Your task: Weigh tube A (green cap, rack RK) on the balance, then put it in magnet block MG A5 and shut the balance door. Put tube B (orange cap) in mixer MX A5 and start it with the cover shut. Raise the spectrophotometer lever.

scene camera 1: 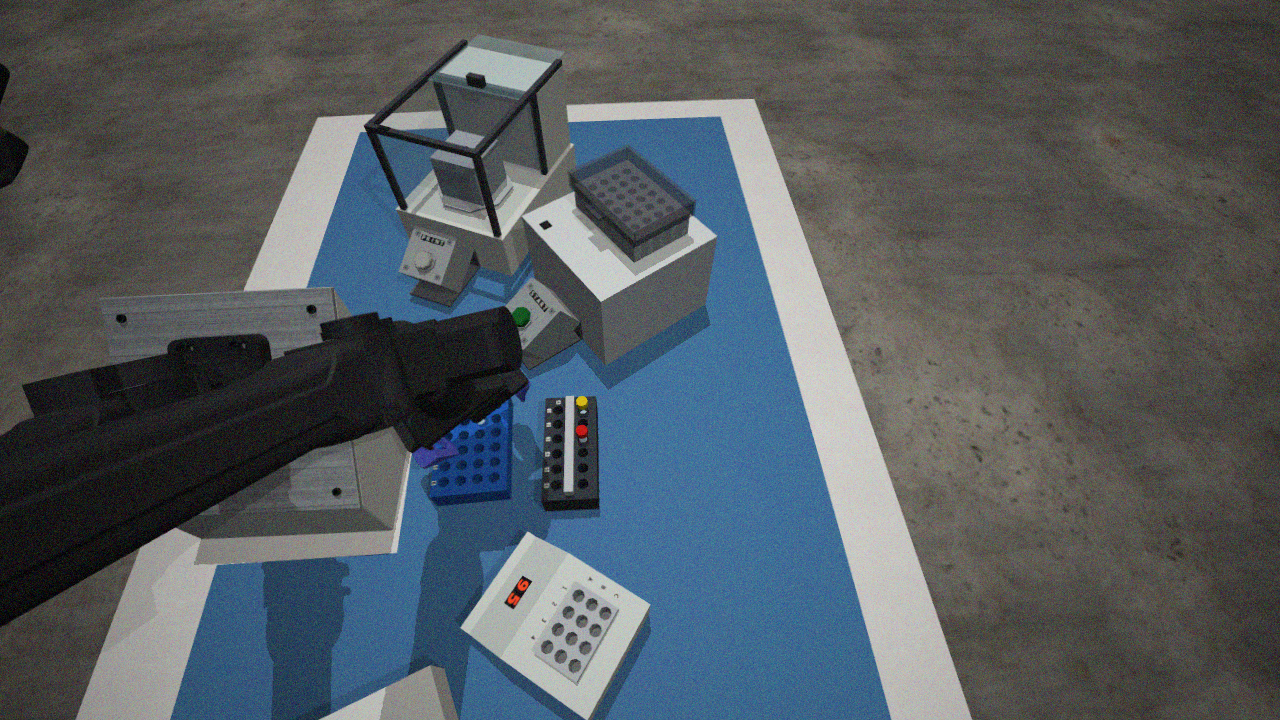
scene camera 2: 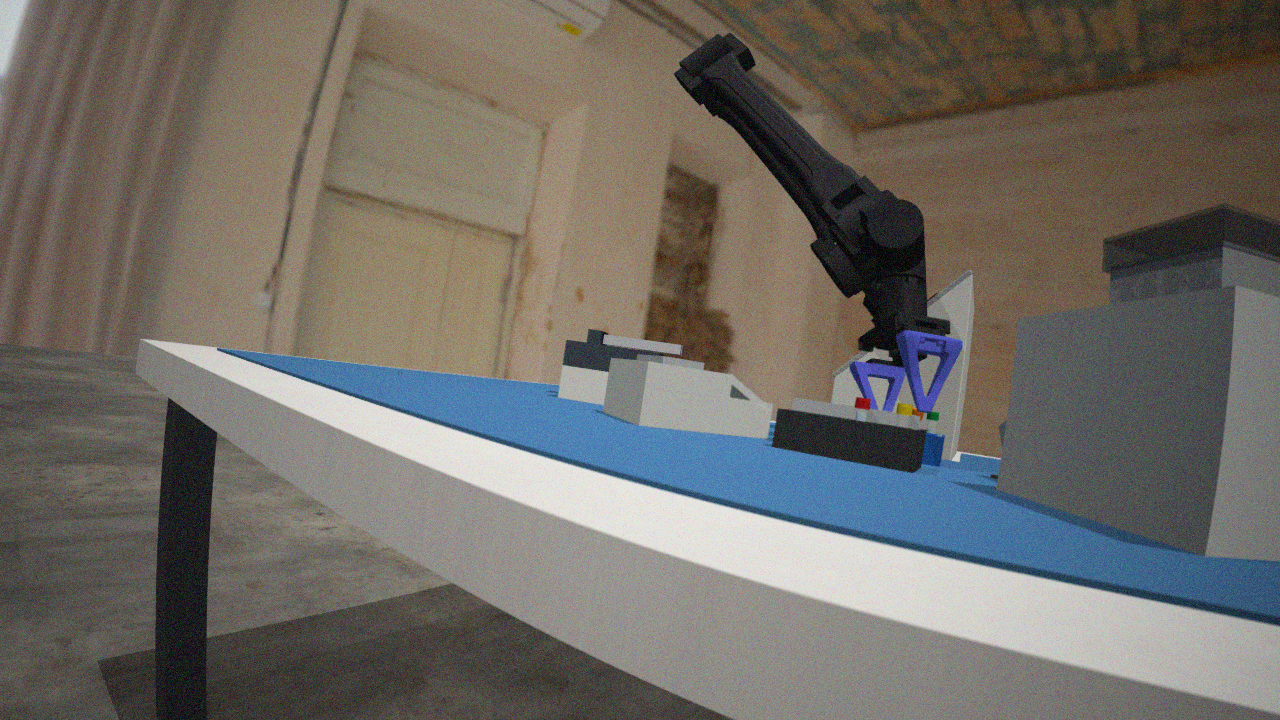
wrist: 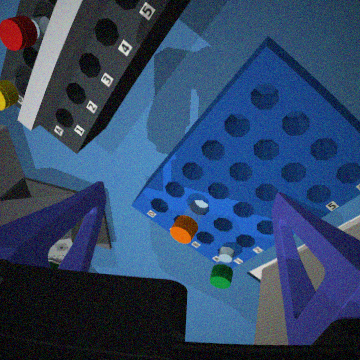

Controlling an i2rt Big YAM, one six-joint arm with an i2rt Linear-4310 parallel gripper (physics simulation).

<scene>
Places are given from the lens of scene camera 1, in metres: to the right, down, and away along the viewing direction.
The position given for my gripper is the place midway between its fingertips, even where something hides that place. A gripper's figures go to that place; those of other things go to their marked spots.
my gripper (scene camera 1: 488, 423): -0.18, 0.08, 0.64
dark cover (scene camera 1: 633, 196): -0.01, -0.20, 0.64
</scene>
